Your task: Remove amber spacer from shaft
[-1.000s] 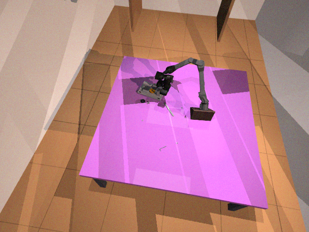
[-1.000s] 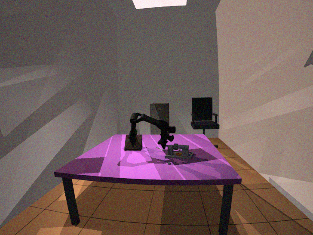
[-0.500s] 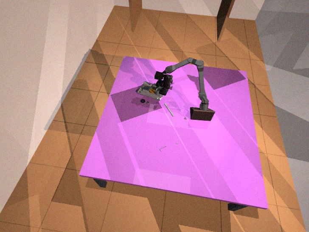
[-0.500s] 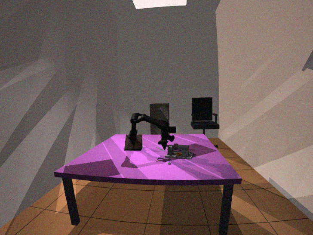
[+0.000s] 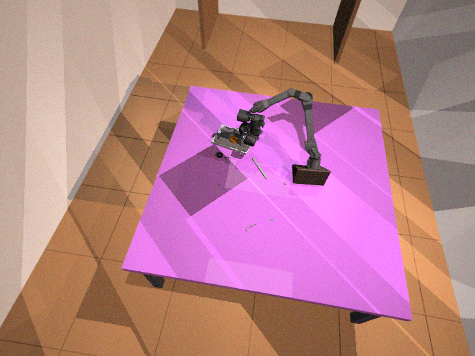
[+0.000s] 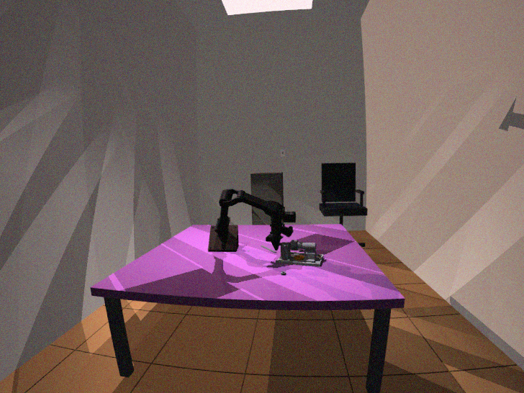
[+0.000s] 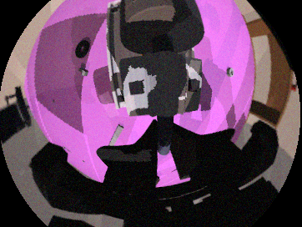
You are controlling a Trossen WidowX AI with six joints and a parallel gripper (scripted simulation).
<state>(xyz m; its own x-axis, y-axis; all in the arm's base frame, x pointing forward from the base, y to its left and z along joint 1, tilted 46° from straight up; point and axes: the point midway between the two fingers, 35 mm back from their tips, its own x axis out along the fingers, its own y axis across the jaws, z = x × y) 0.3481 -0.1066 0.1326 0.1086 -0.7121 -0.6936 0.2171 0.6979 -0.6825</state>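
The thin dark shaft is 7 cm ahead of my gripper tip, 4 cm above it and 2 cm to the right of it. Round my gripper tip: grey support block: 13 cm ahead, 3 cm to the right; then metal strip: 15 cm to the left, 6 cm behind, 4 cm below; then amber spacer: 12 cm ahead, 3 cm to the right, 3 cm below.
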